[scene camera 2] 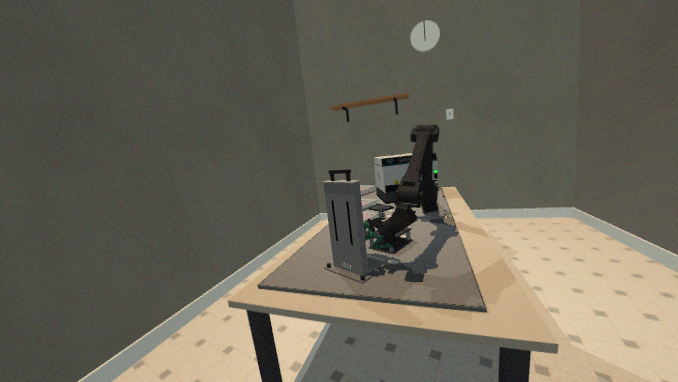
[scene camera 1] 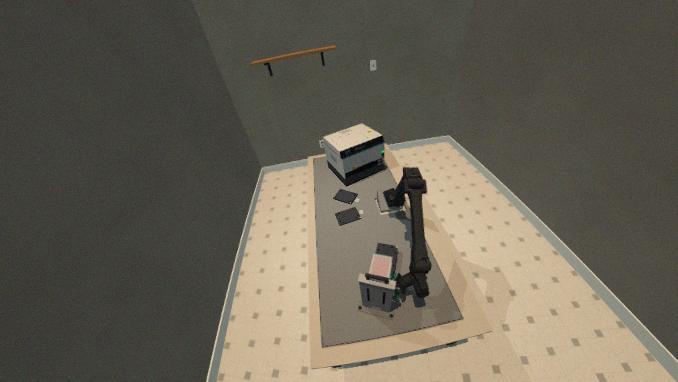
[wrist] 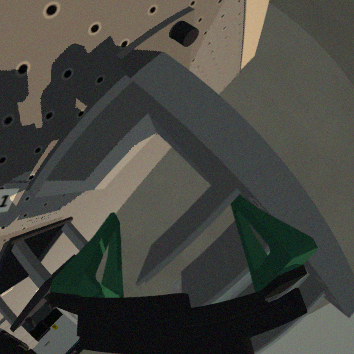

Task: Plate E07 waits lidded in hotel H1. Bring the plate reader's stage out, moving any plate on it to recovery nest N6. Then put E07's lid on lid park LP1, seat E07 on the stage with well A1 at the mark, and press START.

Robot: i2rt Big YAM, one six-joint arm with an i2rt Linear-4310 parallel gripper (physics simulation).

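Seen in the pictures: gripper, fingertip midpoint: (wrist: 173, 207); arm's base, origin of the base link: (scene camera 2: 428, 203) (scene camera 1: 390, 197) (wrist: 9, 345).
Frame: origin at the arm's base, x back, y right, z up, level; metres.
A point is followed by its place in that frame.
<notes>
The plate hotel (scene camera 1: 378, 295) {x -0.350, y -0.677, z 0.143 m} (scene camera 2: 345, 225) {x -0.347, y -0.679, z 0.109 m} (wrist: 215, 107) {x -0.295, y -0.700, z -0.008 m} is a tall grey tower at the near end of the bench. A pink-topped plate (scene camera 1: 381, 266) {x -0.304, y -0.587, z 0.218 m} shows at its inner side in scene view 1; plate edges (scene camera 2: 369, 202) show behind the tower in scene view 2. I cannot read which is E07. My gripper (scene camera 1: 396, 286) {x -0.296, y -0.624, z 0.019 m} (scene camera 2: 372, 236) {x -0.296, y -0.624, z 0.019 m} (wrist: 173, 207) {x -0.296, y -0.624, z 0.019 m} is open and empty, low beside the hotel, its green fingers spread before the grey frame and slots. The white plate reader (scene camera 1: 357, 155) {x -0.135, y 0.354, z 0.190 m} (scene camera 2: 390, 175) {x -0.216, y 0.333, z 0.140 m} (wrist: 62, 330) {x -0.190, y 0.339, z 0.125 m} stands at the far end with a green light; no extended stage shows.
Two flat black nests (scene camera 1: 345, 196) {x -0.305, y 0.190, z -0.055 m} (scene camera 1: 348, 216) {x -0.335, y -0.021, z -0.057 m} lie mid-bench. A black stand (scene camera 1: 386, 249) {x -0.193, y -0.388, z -0.007 m} (scene camera 2: 381, 207) {x -0.288, y 0.175, z -0.055 m} (wrist: 35, 245) {x -0.235, y -0.469, z -0.062 m} stands beside the hotel on the reader side. The arm's base (scene camera 1: 392, 198) is near the right edge. A black knob (wrist: 184, 33) {x -0.290, y -0.725, z -0.052 m} sits at the hotel's foot.
</notes>
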